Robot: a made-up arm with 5 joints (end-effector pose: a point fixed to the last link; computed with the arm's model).
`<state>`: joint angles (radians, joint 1 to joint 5).
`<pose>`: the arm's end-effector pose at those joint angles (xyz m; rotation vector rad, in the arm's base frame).
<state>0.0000 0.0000 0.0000 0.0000 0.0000</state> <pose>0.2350 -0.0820 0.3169 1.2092 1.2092 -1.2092</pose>
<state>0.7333 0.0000 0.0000 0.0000 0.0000</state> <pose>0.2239 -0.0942 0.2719 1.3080 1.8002 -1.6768</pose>
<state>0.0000 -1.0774 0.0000 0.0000 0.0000</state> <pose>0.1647 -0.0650 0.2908 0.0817 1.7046 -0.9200</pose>
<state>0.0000 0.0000 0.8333 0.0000 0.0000</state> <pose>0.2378 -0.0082 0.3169 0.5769 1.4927 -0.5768</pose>
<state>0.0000 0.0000 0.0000 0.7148 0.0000</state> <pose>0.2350 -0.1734 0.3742 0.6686 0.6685 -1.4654</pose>
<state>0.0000 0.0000 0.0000 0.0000 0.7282</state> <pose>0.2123 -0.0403 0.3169 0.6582 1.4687 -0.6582</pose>
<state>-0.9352 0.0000 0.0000 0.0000 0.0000</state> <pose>0.2061 -0.0489 0.3583 0.9663 0.4991 -0.6162</pose>
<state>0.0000 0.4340 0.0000 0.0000 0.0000</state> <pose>0.2486 -0.1057 0.3342 1.6307 0.9082 -1.2575</pose>
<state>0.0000 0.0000 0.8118 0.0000 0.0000</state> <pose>0.2385 -0.0100 0.3169 0.5935 1.4881 -0.5935</pose>
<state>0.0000 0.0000 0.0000 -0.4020 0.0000</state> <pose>0.2350 -0.0204 0.3168 1.4989 1.4989 -0.9915</pose>
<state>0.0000 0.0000 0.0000 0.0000 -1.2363</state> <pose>0.1992 -0.1504 0.3169 2.0401 0.3444 -2.0401</pose>
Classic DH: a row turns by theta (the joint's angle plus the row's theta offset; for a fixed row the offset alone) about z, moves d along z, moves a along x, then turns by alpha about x. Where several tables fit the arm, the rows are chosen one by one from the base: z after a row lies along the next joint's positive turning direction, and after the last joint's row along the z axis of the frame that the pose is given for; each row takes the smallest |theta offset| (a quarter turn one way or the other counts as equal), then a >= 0, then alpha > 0; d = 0 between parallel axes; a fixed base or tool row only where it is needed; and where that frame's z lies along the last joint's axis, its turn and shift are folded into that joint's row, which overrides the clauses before.
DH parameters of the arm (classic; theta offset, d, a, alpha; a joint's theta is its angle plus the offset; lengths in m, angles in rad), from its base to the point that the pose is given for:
base (fixed): -0.5089 0.3121 0.181 -1.9146
joint 1: -0.426 -0.0295 0.0361 -1.6117
joint 2: -0.808 -0.1575 0.0082 -2.5733
joint 3: 1.2052 -0.0009 -0.009 -1.5708
joint 4: 0 -0.016 -0.04 1.5708
joint 5: -1.5708 -0.151 0.066 1.5708
tool (fixed): -1.5708 -0.009 0 0

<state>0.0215 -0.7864 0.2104 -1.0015 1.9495</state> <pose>0.0242 0.0145 0.4236 0.0719 1.9340 1.6142</pose>
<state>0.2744 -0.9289 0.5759 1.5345 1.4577</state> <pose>0.3012 -0.0940 0.3577 -1.6506 0.6755 0.2631</pose>
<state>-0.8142 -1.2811 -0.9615 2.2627 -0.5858</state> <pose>0.0733 0.0751 0.5562 -0.5596 -1.6710 -0.6091</pose>
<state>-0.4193 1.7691 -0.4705 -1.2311 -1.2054</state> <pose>0.2316 -0.1278 0.4991 -1.9040 -0.3130 -1.0903</pose>
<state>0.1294 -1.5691 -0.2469 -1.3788 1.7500</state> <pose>0.0324 0.0118 0.4923 0.4974 2.6073 1.4248</pose>
